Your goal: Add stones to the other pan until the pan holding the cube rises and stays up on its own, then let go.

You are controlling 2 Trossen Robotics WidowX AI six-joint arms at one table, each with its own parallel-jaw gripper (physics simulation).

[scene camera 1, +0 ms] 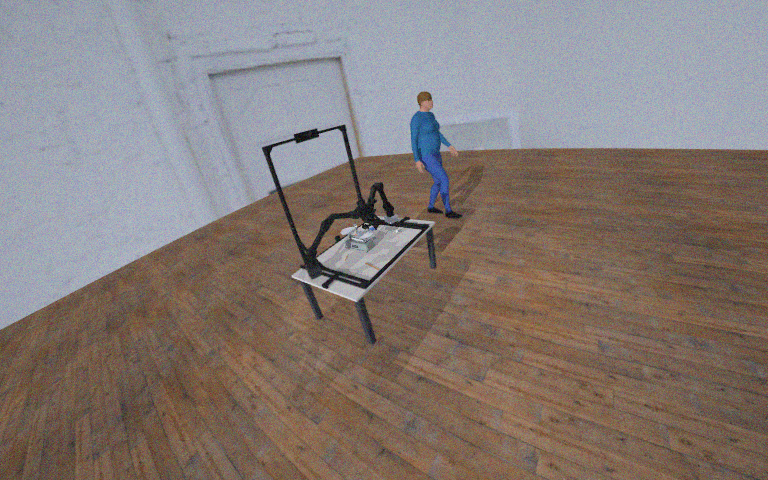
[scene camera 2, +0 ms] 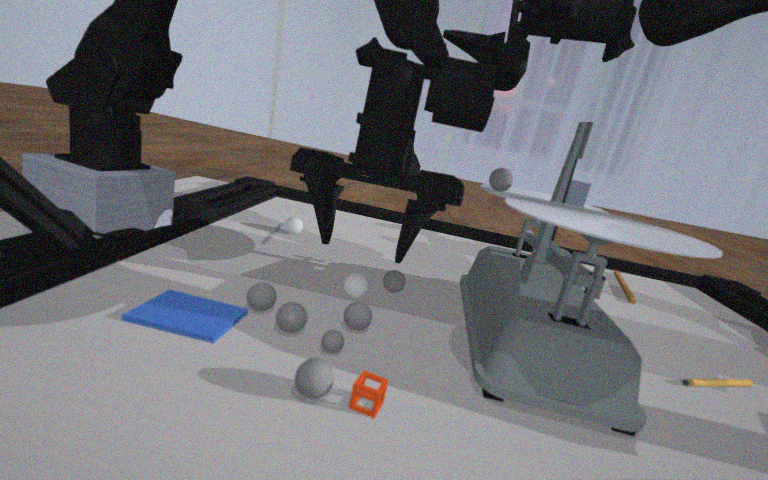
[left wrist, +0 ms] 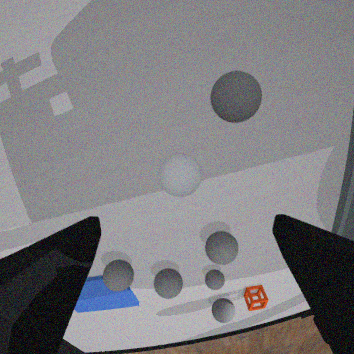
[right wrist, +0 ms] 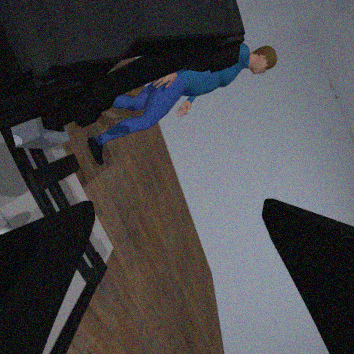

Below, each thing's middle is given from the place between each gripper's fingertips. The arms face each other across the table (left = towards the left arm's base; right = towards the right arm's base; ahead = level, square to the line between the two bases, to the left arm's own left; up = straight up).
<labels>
My left hand is 18 cm past the orange wire cube [scene camera 2: 377, 396], 7 cm to the left of it and 4 cm above it. Round my left hand: blue flat pad [scene camera 2: 176, 312] 13 cm behind, 11 cm to the left, 5 cm below; then grey balance scale [scene camera 2: 536, 337] 2 cm ahead, 20 cm to the right, 6 cm above.
Now: right hand 240 mm above the grey balance scale, 180 mm to the left of it and 130 mm past it. From my right hand the other things lie so: blue flat pad 350 mm below, 280 mm behind, 130 mm to the left; then orange wire cube 340 mm below, 330 mm behind, 50 mm to the right.
</labels>
